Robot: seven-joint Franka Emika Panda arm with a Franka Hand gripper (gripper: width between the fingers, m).
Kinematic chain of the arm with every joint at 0, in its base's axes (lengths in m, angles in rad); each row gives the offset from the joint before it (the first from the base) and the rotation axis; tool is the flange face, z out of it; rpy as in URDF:
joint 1: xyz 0 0 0.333 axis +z
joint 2: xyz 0 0 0 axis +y
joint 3: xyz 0 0 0.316 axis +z
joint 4: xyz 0.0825 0 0 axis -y
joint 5: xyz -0.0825 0 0.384 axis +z
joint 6: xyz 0 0 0 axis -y
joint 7: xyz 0.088 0 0 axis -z
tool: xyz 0 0 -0.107 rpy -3.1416 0 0
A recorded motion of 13 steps. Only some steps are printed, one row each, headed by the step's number.
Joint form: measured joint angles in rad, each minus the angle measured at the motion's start. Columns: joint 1, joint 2, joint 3, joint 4, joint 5, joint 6, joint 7.
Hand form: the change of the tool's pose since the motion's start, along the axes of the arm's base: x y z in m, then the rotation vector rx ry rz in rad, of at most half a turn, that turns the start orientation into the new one. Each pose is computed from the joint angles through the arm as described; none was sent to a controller.
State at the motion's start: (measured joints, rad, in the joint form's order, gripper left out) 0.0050 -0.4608 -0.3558 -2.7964 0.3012 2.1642 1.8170
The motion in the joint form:
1: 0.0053 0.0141 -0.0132 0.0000 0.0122 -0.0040 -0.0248
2: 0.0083 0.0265 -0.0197 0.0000 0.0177 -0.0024 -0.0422
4: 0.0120 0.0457 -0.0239 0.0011 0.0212 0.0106 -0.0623
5: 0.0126 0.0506 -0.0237 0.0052 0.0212 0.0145 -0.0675
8: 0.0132 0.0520 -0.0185 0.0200 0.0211 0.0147 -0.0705
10: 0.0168 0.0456 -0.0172 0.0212 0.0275 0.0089 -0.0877
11: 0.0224 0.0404 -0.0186 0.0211 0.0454 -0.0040 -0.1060
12: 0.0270 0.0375 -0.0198 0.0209 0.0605 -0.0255 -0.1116
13: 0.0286 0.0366 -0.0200 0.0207 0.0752 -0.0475 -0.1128
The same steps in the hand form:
1: -0.0010 -0.0013 -0.0051 0.0172 0.0052 0.0086
2: -0.0012 -0.0022 -0.0093 0.0237 0.0081 0.0168
4: 0.0000 -0.0034 -0.0145 0.0215 0.0070 0.0273
5: 0.0016 -0.0042 -0.0143 0.0182 0.0028 0.0308
8: 0.0067 -0.0049 -0.0090 0.0111 -0.0110 0.0368
10: 0.0072 -0.0029 -0.0066 0.0183 -0.0222 0.0544
11: 0.0068 0.0003 -0.0053 0.0387 -0.0279 0.0667
12: 0.0054 0.0038 -0.0053 0.0615 -0.0190 0.0720
13: 0.0037 0.0068 -0.0058 0.0838 -0.0059 0.0719

